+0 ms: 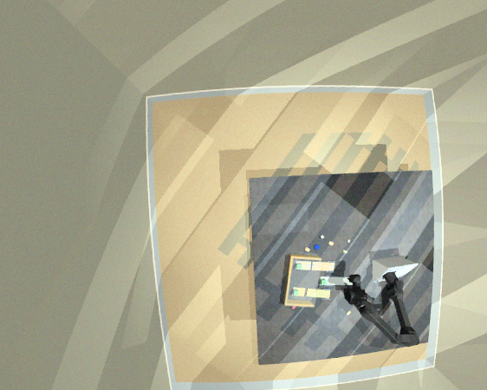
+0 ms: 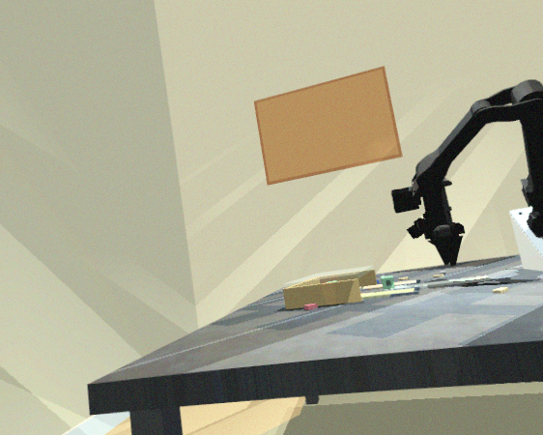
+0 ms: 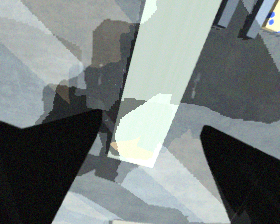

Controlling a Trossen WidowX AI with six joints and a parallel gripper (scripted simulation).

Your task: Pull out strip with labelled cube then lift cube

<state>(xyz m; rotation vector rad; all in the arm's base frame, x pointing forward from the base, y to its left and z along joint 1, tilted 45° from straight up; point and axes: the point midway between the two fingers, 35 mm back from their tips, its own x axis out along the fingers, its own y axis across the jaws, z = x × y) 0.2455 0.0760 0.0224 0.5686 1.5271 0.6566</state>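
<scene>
The pale strip lies 5 cm ahead of my gripper tip and 4 cm below it. The rest, counted from my gripper tip: pink piece (34 cm ahead, 16 cm to the left, 4 cm below).
</scene>
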